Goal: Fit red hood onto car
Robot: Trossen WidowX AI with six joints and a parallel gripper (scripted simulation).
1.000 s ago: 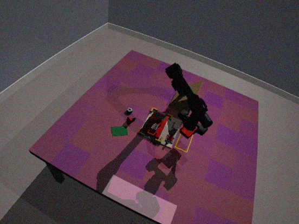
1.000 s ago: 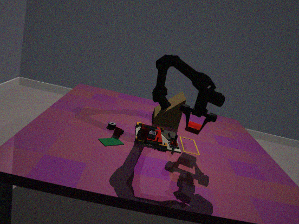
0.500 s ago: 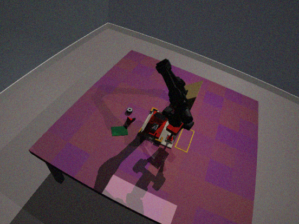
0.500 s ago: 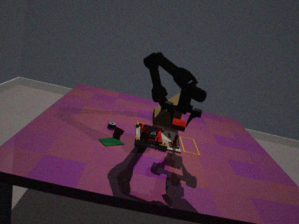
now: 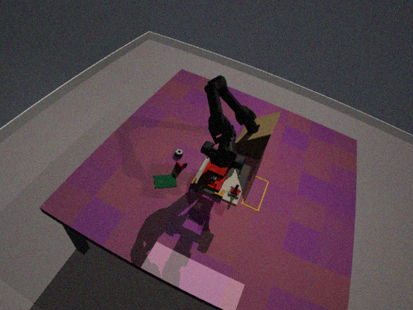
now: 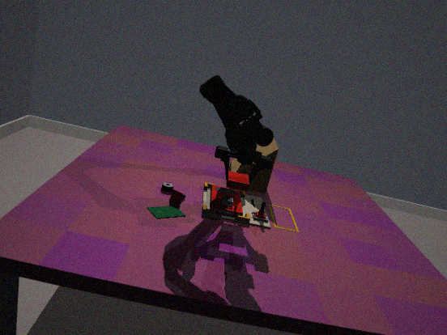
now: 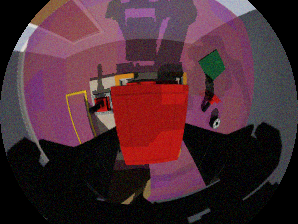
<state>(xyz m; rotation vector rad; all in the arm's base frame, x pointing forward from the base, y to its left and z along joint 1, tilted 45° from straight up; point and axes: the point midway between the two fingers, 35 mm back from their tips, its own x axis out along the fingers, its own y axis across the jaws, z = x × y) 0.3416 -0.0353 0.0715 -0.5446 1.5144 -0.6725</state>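
Right now my gripper tip is 8 cm above the engine block and 1 cm to the left of it. From my gripper tip the other things lie so: red hood: 1 cm above; flat green tile: 21 cm to the right, 11 cm below, 11 cm ahead; dark wheel: 22 cm to the right, 10 cm below, 7 cm behind.
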